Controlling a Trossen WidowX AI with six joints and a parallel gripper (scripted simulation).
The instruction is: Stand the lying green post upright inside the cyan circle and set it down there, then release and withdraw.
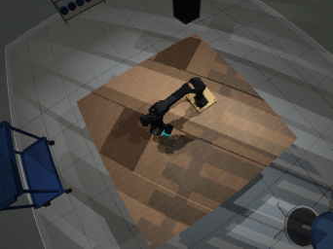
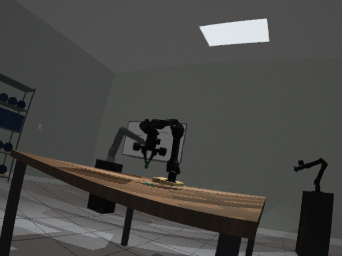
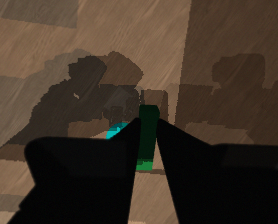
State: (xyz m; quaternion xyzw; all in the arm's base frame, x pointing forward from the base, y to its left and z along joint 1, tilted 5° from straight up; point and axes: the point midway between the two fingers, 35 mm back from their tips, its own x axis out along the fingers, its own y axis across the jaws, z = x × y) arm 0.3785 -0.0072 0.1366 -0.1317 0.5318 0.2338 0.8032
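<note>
Right now my gripper tip is 6 cm past the cyan circle and 11 cm above it. Round my gripper tip: green post (2 cm behind, 1 cm to the right, 1 cm below).
</note>
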